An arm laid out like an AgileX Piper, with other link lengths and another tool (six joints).
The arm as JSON. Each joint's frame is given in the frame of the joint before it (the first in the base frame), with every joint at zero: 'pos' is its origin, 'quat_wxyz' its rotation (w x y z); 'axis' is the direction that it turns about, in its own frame. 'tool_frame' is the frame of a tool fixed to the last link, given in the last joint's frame.
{
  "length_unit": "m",
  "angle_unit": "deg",
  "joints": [
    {
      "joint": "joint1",
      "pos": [
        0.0,
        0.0,
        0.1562
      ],
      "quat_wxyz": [
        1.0,
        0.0,
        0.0,
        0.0
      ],
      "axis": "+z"
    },
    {
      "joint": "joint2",
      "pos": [
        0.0,
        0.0,
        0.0
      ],
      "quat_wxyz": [
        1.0,
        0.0,
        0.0,
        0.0
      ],
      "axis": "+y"
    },
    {
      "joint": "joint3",
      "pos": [
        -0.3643,
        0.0,
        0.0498
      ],
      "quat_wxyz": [
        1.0,
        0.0,
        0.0,
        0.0
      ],
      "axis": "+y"
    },
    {
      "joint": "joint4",
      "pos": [
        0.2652,
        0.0,
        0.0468
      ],
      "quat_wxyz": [
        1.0,
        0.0,
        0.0,
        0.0
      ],
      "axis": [
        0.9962,
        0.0,
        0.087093
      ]
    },
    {
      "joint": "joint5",
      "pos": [
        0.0,
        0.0,
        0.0
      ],
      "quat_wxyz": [
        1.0,
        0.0,
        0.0,
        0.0
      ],
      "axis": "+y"
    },
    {
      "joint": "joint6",
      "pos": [
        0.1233,
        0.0,
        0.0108
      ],
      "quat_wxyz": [
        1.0,
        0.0,
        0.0,
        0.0
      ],
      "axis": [
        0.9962,
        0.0,
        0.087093
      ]
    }
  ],
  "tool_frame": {
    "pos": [
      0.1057,
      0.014,
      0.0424
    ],
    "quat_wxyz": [
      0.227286,
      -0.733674,
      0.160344,
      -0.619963
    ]
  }
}
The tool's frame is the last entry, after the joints.
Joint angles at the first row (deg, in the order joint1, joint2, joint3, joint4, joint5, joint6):
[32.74, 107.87, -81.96, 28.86, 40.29, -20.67]
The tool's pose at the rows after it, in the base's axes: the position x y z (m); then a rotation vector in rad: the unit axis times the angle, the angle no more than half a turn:
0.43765, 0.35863, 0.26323, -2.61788, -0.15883, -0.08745
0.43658, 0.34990, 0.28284, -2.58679, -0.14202, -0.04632
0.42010, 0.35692, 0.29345, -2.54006, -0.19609, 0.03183
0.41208, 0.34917, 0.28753, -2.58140, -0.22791, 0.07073
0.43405, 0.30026, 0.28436, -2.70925, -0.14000, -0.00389
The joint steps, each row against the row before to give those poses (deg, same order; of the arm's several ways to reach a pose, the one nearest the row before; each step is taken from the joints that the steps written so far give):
[-1.51, -0.90, -2.63, -4.35, 3.40, 3.02]
[-1.95, -1.04, -2.20, 2.38, 4.66, -0.65]
[-0.43, -0.45, -0.94, 4.46, 4.41, -3.32]
[-0.17, -0.25, -0.07, -2.18, 2.84, 0.04]
[-3.01, -1.49, 0.00, -9.26, 0.81, 4.47]

